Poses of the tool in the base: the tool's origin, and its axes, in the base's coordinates. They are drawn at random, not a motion.
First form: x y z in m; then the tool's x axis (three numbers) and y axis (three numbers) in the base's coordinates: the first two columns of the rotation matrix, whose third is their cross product.
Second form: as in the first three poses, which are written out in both.
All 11 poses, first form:
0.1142, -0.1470, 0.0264, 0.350, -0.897, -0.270, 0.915, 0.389, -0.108
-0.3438, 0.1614, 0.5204, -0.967, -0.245, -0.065, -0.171, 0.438, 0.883
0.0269, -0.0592, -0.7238, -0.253, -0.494, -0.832, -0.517, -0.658, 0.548
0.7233, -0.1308, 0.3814, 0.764, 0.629, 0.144, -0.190, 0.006, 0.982
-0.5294, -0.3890, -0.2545, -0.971, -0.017, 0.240, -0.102, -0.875, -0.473
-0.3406, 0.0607, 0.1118, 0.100, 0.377, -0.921, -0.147, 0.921, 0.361
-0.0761, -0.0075, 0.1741, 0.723, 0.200, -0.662, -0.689, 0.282, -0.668
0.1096, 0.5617, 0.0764, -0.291, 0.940, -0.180, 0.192, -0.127, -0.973
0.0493, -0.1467, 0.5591, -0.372, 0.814, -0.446, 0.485, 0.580, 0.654
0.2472, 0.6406, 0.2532, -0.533, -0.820, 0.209, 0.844, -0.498, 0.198
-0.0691, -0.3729, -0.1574, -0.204, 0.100, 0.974, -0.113, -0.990, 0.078
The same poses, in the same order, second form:
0.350, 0.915, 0.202, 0.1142; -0.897, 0.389, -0.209, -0.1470; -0.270, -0.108, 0.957, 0.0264; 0, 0, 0, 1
-0.967, -0.171, -0.188, -0.3438; -0.245, 0.438, 0.865, 0.1614; -0.065, 0.883, -0.465, 0.5204; 0, 0, 0, 1
-0.253, -0.517, -0.818, 0.0269; -0.494, -0.658, 0.569, -0.0592; -0.832, 0.548, -0.089, -0.7238; 0, 0, 0, 1
0.764, -0.190, 0.617, 0.7233; 0.629, 0.006, -0.778, -0.1308; 0.144, 0.982, 0.124, 0.3814; 0, 0, 0, 1
-0.971, -0.102, 0.218, -0.5294; -0.017, -0.875, -0.484, -0.3890; 0.240, -0.473, 0.848, -0.2545; 0, 0, 0, 1
0.100, -0.147, 0.984, -0.3406; 0.377, 0.921, 0.099, 0.0607; -0.921, 0.361, 0.148, 0.1118; 0, 0, 0, 1
0.723, -0.689, 0.053, -0.0761; 0.200, 0.282, 0.939, -0.0075; -0.662, -0.668, 0.342, 0.1741; 0, 0, 0, 1
-0.291, 0.192, -0.937, 0.1096; 0.940, -0.127, -0.318, 0.5617; -0.180, -0.973, -0.144, 0.0764; 0, 0, 0, 1
-0.372, 0.485, 0.791, 0.0493; 0.814, 0.580, 0.027, -0.1467; -0.446, 0.654, -0.611, 0.5591; 0, 0, 0, 1
-0.533, 0.844, -0.058, 0.2472; -0.820, -0.498, 0.282, 0.6406; 0.209, 0.198, 0.958, 0.2532; 0, 0, 0, 1
-0.204, -0.113, 0.972, -0.0691; 0.100, -0.990, -0.094, -0.3729; 0.974, 0.078, 0.213, -0.1574; 0, 0, 0, 1

